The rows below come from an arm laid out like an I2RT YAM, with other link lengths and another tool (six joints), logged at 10 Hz.
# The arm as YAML. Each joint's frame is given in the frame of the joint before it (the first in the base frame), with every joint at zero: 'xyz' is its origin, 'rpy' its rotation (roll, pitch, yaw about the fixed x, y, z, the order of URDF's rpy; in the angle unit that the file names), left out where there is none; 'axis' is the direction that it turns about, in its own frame. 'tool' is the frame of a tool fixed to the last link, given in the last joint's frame.
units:
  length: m
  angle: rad
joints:
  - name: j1
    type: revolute
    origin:
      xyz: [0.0, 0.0, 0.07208]
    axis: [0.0, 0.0, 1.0]
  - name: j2
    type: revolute
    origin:
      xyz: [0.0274, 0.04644, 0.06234]
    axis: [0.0, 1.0, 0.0]
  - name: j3
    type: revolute
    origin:
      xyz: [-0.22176, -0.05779, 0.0]
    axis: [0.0, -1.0, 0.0]
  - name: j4
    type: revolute
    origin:
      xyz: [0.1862, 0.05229, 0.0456]
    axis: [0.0, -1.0, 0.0]
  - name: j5
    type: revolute
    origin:
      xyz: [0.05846, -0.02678, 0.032]
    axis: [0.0, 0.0, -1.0]
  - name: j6
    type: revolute
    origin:
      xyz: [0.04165, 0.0, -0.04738]
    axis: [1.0, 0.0, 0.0]
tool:
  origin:
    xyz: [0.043, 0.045, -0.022]
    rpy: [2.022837, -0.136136, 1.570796]
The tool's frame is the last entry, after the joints.
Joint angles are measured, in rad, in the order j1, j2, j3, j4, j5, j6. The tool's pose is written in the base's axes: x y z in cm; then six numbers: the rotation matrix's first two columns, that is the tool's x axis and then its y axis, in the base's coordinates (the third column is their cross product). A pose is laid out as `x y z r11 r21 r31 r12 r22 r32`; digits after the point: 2 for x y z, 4 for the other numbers.
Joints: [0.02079, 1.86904, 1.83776, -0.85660, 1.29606, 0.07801]
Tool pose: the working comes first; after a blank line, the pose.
Where each joint sits with the arm in this pose, in the base's axes (m; each line is computed from the numbers above, not from the rounded line before):
j1: 0.0000 0.0000 0.0721
j2: 0.0264 0.0470 0.1344
j3: 0.0928 -0.0094 0.3464
j4: 0.2792 0.0468 0.3861
j5: 0.3414 0.0213 0.3610
j6: 0.3127 -0.0194 0.3223
the tool: 0.3346 -0.0477 0.2669

33.46 -4.77 26.69 0.7527 0.2808 -0.5955 0.6502 -0.4589 0.6055
